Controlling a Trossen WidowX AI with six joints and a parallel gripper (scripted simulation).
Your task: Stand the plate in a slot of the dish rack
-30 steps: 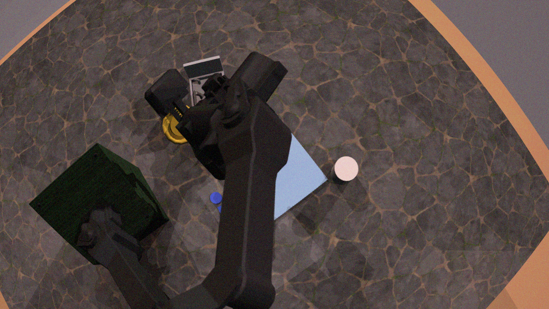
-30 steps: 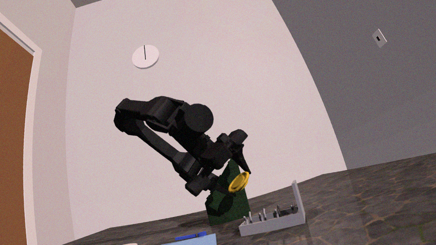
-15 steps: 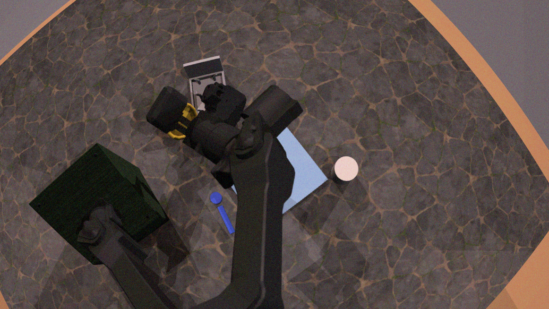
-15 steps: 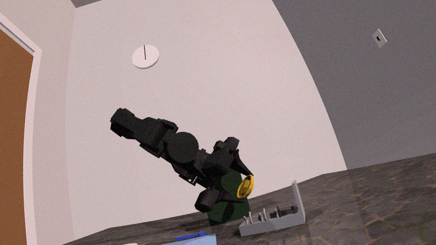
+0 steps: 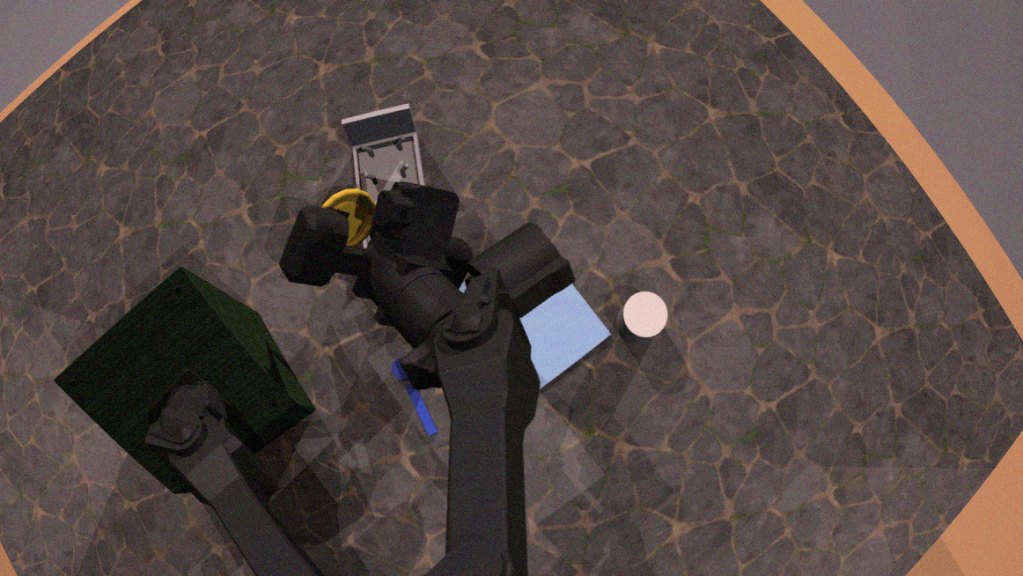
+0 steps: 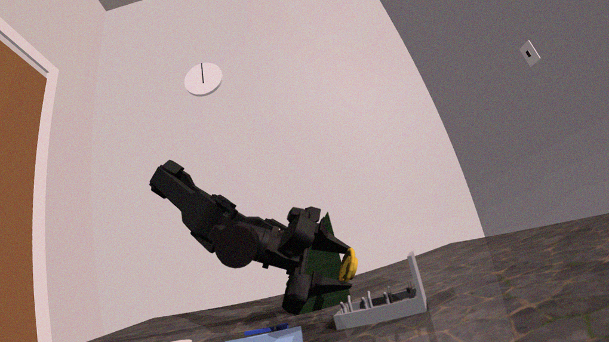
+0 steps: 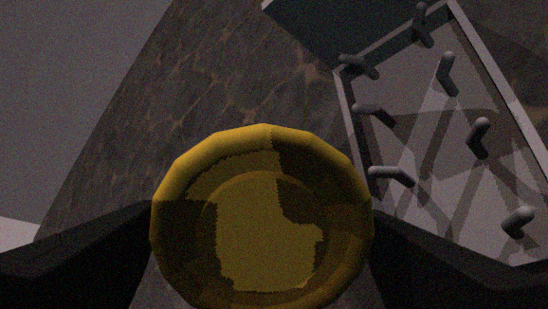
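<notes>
Right now my gripper tip is 60 mm short of the dish rack, 60 mm above it and 10 mm to the right of it. The rest, counted from my gripper tip: yellow plate 10 mm to the right; light blue mat 180 mm to the right, 80 mm below, 60 mm ahead; blue spoon 160 mm to the right, 80 mm below, 50 mm behind.
</notes>
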